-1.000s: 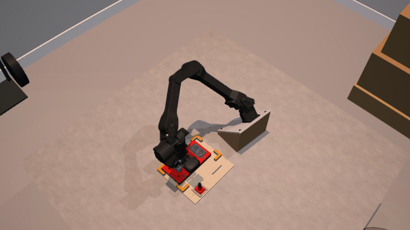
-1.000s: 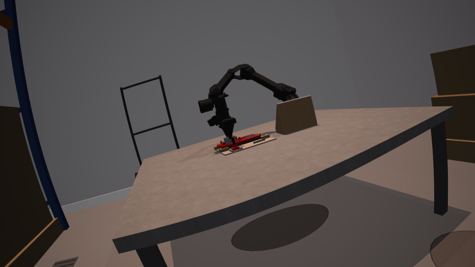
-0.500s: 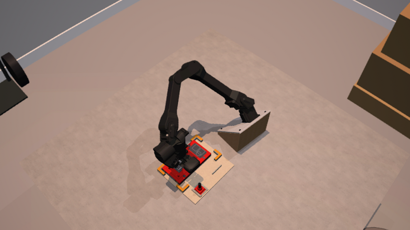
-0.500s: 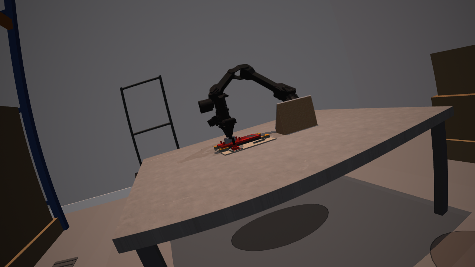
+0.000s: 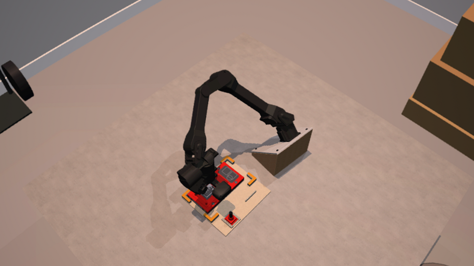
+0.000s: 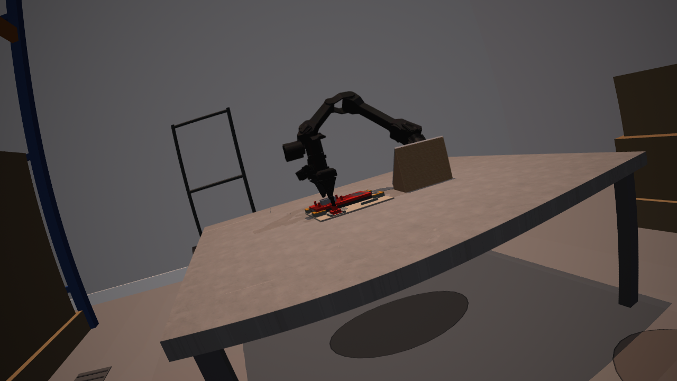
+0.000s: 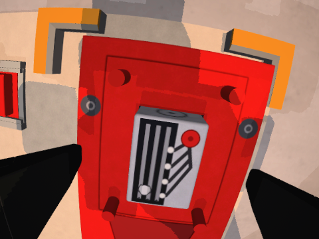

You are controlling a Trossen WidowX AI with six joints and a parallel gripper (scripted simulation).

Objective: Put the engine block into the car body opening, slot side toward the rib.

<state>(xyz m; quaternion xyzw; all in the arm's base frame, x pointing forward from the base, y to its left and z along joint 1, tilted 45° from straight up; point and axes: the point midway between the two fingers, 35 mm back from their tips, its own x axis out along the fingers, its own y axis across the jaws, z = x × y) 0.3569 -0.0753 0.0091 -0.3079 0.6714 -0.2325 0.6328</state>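
Now: gripper tip 20 mm above the engine block and 10 mm to the right of it. Round my gripper tip: small base: 130 mm to the left, 10 mm below.
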